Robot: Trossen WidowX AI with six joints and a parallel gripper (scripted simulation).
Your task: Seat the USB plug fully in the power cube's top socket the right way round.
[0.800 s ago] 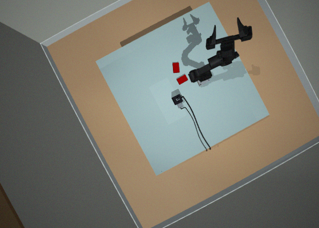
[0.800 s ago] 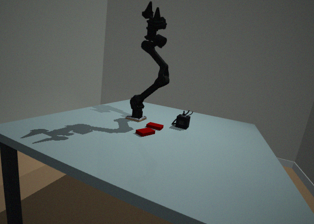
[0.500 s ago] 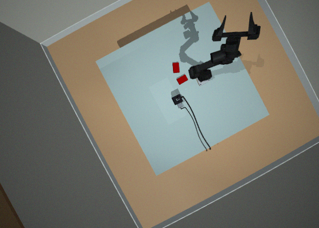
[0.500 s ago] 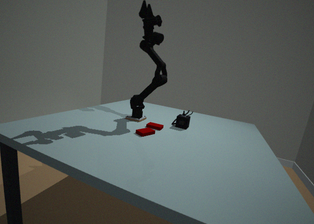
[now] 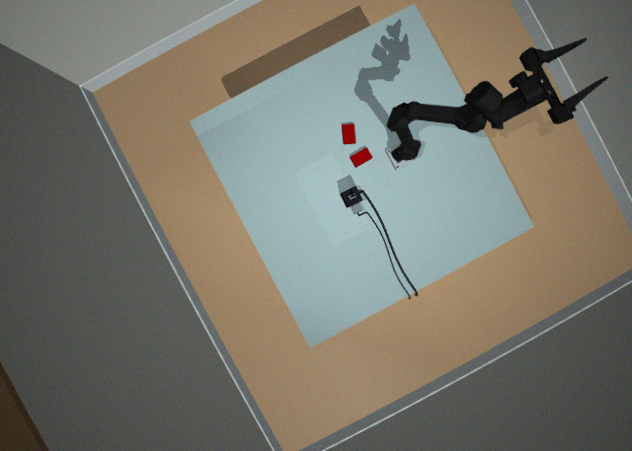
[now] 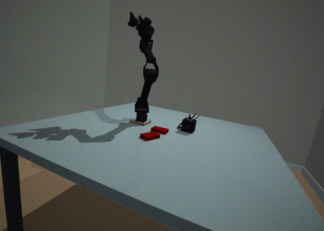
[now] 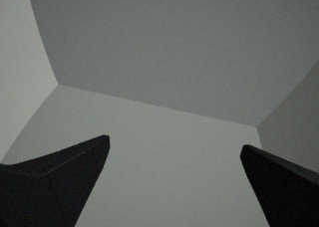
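The silver USB plug lies 630 mm below my gripper tip, 470 mm ahead of it and 50 mm to the right of it.
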